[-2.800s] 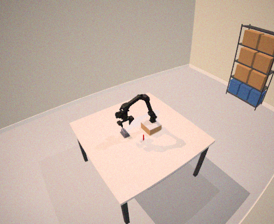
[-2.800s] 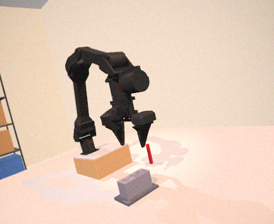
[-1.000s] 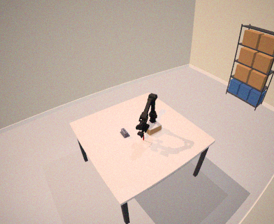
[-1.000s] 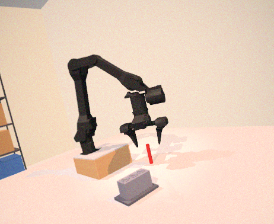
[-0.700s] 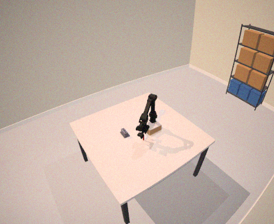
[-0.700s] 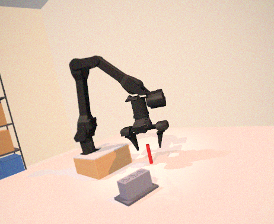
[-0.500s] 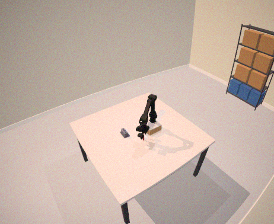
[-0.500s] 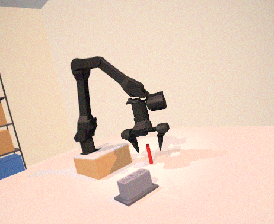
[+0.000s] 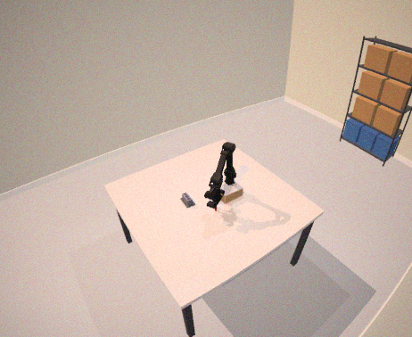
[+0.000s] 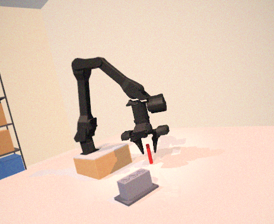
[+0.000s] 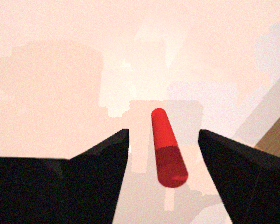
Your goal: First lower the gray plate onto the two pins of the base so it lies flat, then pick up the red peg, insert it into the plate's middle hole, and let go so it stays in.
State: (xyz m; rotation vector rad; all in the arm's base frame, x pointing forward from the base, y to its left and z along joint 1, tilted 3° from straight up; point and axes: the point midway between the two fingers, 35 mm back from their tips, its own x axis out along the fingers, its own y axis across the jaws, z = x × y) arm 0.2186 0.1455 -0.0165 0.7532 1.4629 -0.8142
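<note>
My gripper tip is 14 cm short of the gray plate and 19 cm to the left of it. Also, from my gripper tip: red peg: right at my gripper tip; dark base: 13 cm ahead, 19 cm to the right, 3 cm below.
</note>
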